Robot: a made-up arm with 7 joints. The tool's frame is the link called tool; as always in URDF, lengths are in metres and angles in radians. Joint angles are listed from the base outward.
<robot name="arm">
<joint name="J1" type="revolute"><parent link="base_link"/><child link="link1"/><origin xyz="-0.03 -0.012 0.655"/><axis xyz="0 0 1"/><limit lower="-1.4" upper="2.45"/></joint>
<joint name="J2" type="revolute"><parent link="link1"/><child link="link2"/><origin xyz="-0.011 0.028 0"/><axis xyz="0 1 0"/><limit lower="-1.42" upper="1.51"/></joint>
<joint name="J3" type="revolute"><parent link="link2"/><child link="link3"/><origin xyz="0.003 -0.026 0.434"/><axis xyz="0 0 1"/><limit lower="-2.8" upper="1.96"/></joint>
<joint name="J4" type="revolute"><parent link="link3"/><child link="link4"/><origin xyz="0.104 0.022 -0.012"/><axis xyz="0 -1 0"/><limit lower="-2.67" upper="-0.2"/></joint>
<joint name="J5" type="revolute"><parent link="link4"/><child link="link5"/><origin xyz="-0.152 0.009 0.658"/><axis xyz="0 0 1"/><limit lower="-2.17" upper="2.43"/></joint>
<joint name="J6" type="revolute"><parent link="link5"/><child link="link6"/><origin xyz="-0.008 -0.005 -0.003"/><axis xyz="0 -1 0"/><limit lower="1.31" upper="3.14"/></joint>
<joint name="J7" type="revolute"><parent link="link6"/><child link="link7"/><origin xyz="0.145 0.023 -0.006"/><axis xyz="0 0 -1"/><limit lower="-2.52" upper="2.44"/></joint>
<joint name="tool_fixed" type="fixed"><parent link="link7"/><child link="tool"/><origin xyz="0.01 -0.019 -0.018" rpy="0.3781 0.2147 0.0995"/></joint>
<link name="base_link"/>
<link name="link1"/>
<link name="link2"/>
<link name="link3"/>
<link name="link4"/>
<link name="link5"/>
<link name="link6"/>
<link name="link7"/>
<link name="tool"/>
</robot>
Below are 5 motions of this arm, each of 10 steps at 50 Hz.
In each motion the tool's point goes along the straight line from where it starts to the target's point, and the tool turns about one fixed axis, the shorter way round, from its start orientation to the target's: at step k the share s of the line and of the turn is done. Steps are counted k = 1, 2, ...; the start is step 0. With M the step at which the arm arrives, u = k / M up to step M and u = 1 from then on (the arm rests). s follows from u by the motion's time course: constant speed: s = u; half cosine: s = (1 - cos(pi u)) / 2; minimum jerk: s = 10 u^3 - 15 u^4 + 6 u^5.
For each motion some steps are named. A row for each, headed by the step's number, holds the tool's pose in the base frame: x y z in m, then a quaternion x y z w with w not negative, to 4 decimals.
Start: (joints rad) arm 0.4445 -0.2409 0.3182 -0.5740 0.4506 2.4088 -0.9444
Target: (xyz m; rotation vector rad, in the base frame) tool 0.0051 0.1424 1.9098 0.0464 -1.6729 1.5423
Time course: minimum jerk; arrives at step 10
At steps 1, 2, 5, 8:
1: -0.0809 0.0673 1.9138 0.0940 -0.7225 0.5963 0.3370
2: -0.0766 0.0710 1.9136 0.0903 -0.7200 0.5974 0.3413
5: -0.0383 0.1045 1.9118 0.0567 -0.6965 0.6069 0.3787
8: 0.0001 0.1380 1.9100 0.0229 -0.6708 0.6143 0.4148

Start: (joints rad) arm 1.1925 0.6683 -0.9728 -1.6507 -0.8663 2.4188 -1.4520
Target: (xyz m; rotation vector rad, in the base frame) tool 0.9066 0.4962 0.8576 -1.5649 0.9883 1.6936
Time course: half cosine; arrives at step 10
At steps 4, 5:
4: 0.8986 0.5065 0.7636 -0.5579 0.3943 0.6655 0.3006
5: 0.9005 0.5041 0.7858 -0.5663 0.3896 0.6600 0.3031

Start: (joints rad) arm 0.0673 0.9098 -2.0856 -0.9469 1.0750 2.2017 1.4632
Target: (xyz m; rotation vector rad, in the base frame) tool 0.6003 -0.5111 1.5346 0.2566 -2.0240 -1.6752
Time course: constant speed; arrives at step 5
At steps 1, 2, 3, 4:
1: 0.6038 -0.5006 1.5377 0.1157 -0.7374 -0.6125 0.2602
2: 0.6029 -0.5032 1.5369 0.1103 -0.7388 -0.6131 0.2572
3: 0.6021 -0.5058 1.5362 0.1049 -0.7401 -0.6137 0.2543
4: 0.6012 -0.5085 1.5354 0.0995 -0.7414 -0.6142 0.2513

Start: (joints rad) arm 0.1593 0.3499 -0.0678 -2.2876 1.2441 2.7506 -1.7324
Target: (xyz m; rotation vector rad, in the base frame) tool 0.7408 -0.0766 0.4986 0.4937 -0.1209 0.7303
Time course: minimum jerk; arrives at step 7
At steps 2, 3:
2: 0.7639 -0.0440 0.4838 0.2460 -0.0499 0.3899 0.8860
3: 0.7579 -0.0525 0.4876 0.2441 -0.0521 0.3804 0.8905

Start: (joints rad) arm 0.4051 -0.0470 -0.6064 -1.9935 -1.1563 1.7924 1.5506
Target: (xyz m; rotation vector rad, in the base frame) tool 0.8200 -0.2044 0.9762 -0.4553 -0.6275 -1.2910
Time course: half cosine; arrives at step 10
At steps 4, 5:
4: 0.8214 -0.1685 0.9443 -0.2381 -0.2760 -0.5379 0.7601
5: 0.8211 -0.1770 0.9518 -0.2308 -0.2782 -0.5495 0.7532

